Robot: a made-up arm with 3 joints. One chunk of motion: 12 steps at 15 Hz.
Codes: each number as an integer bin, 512 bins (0 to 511) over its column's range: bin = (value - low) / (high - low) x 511, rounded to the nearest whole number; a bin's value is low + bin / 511 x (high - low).
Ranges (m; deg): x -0.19..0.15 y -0.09..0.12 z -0.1..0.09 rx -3..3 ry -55..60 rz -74..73
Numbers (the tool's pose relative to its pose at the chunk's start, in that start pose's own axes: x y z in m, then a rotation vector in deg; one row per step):
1: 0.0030 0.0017 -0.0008 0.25 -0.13 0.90
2: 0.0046 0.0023 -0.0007 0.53 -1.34 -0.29
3: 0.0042 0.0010 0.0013 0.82 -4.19 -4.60
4: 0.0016 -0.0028 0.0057 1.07 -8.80 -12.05
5: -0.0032 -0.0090 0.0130 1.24 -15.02 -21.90
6: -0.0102 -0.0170 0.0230 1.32 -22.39 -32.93
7: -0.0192 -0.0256 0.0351 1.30 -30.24 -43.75
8: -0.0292 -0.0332 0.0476 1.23 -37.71 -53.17
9: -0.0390 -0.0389 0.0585 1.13 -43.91 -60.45
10: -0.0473 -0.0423 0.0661 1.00 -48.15 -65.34
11: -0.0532 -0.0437 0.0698 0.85 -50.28 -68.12
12: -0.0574 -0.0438 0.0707 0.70 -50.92 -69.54
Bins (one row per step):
1: 290 223 267 277 244 260
2: 292 225 267 301 238 256
3: 292 221 272 325 226 241
4: 288 212 284 347 205 215
5: 281 197 304 361 178 181
6: 270 178 331 368 145 143
7: 257 157 363 366 110 105
8: 242 138 397 360 77 72
9: 227 124 426 352 49 47
10: 214 116 447 341 30 30
11: 206 113 457 328 21 20
12: 199 112 459 315 18 16

